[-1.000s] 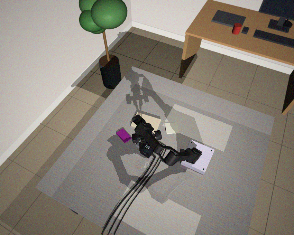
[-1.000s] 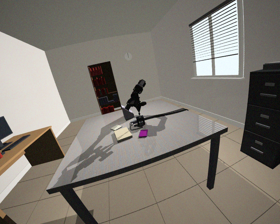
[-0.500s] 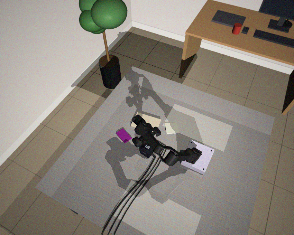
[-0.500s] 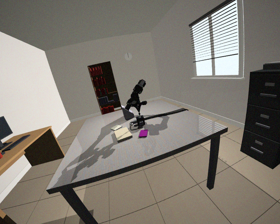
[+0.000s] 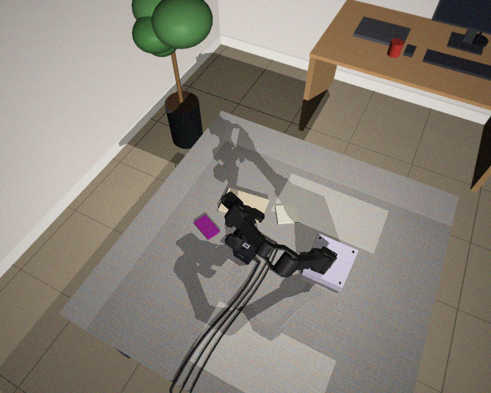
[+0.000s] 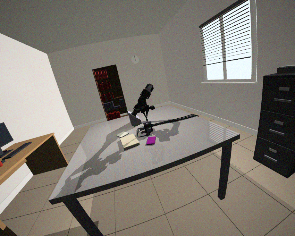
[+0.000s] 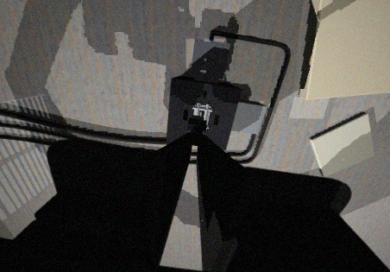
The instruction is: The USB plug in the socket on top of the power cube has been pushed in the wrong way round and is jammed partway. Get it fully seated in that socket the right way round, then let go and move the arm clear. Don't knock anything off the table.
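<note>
The silver-edged USB plug lies 2 cm below my gripper tip. From my gripper tip the other things lie so: beige notebook (14 cm ahead, 21 cm to the right, 13 cm below); then small note (5 cm behind, 28 cm to the right, 13 cm below); then magenta card (22 cm ahead, 2 cm to the right, 13 cm below).
</note>
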